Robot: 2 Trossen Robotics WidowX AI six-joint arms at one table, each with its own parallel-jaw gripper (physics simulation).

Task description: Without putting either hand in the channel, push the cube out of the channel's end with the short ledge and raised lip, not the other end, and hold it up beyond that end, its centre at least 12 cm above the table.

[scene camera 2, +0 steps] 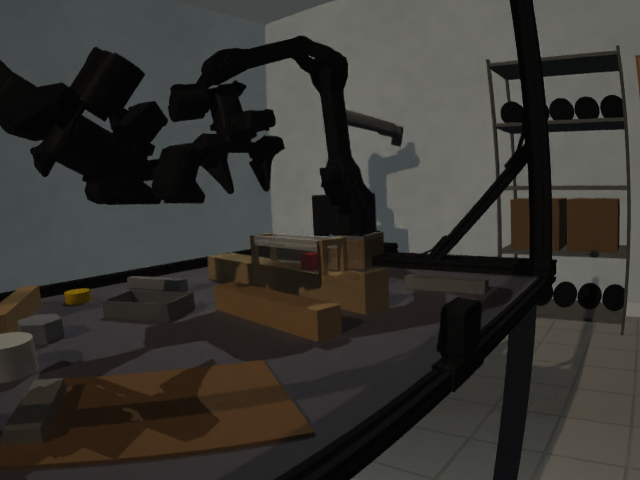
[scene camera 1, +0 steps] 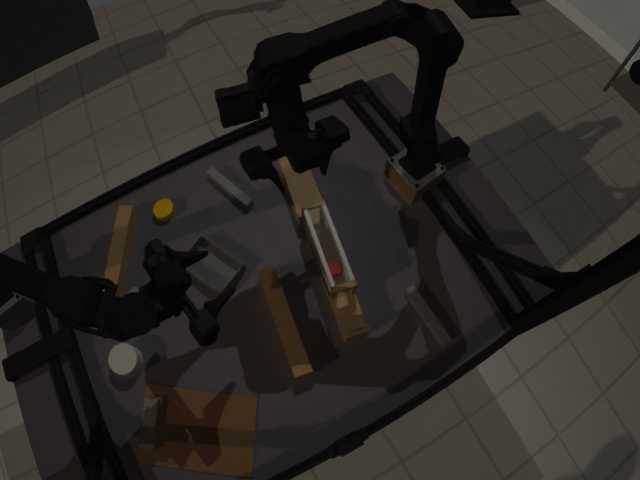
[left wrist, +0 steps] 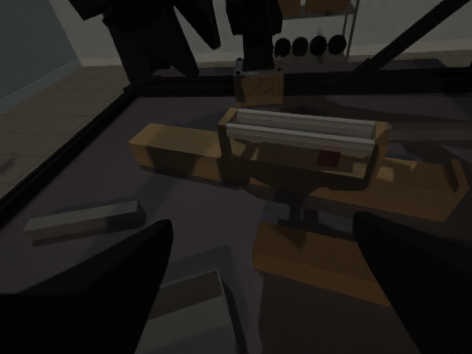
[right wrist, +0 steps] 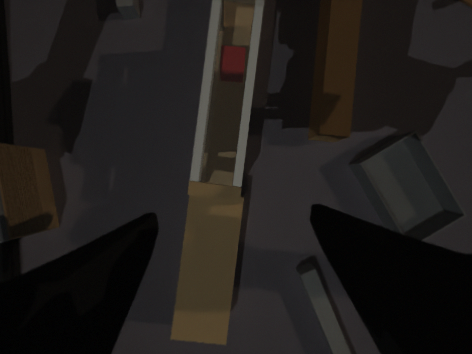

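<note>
The red cube [scene camera 1: 335,268] [scene camera 2: 309,260] [left wrist: 328,158] [right wrist: 233,63] lies inside the channel, between its pale top rails [scene camera 1: 315,248] [left wrist: 300,137] [right wrist: 205,115], nearer the lipped end. The short ledge with raised lip [scene camera 1: 350,312] [left wrist: 420,182] is at the channel's lower end in scene camera 1. The longer plain ledge [scene camera 1: 299,186] [left wrist: 175,140] [right wrist: 207,265] is at the opposite end. My right gripper [scene camera 1: 303,181] [scene camera 2: 249,191] [right wrist: 235,216] is open and empty, above the plain ledge. My left gripper [scene camera 1: 220,271] [left wrist: 261,225] is open and empty, above the table near the grey tray.
An orange-brown block [scene camera 1: 285,322] [scene camera 2: 273,307] [right wrist: 336,75] lies beside the channel. Grey bars [scene camera 1: 229,189] [scene camera 1: 430,316] lie on either side. A yellow disc [scene camera 1: 163,209], a white cylinder [scene camera 1: 123,359] and a brown board [scene camera 1: 232,423] lie farther left.
</note>
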